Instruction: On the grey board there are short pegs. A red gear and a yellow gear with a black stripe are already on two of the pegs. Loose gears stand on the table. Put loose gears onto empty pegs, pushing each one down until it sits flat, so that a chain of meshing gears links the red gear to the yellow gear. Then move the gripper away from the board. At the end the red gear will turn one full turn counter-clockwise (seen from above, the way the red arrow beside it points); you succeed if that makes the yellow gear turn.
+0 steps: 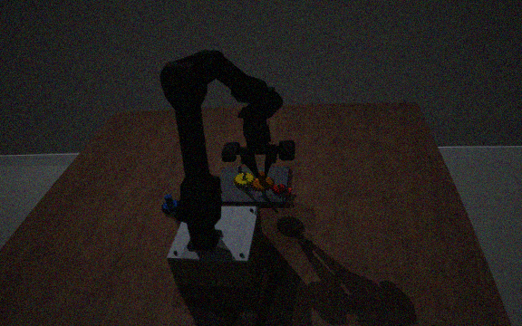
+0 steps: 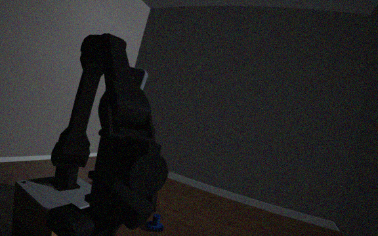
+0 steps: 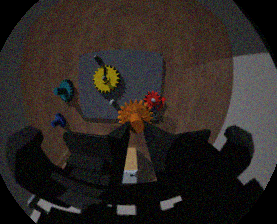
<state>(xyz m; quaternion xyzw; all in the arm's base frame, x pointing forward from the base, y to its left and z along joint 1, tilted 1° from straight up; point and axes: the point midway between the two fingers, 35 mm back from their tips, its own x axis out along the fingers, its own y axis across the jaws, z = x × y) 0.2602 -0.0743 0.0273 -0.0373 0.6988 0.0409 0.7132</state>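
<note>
The red gear lies 6 cm below my gripper tip, 4 cm to the right of it and 3 cm ahead of it. Round my gripper tip: orange gear (1 cm below); blue gear (26 cm to the left, 7 cm behind, 6 cm below); teal gear (21 cm to the left, 6 cm below, 4 cm ahead).
</note>
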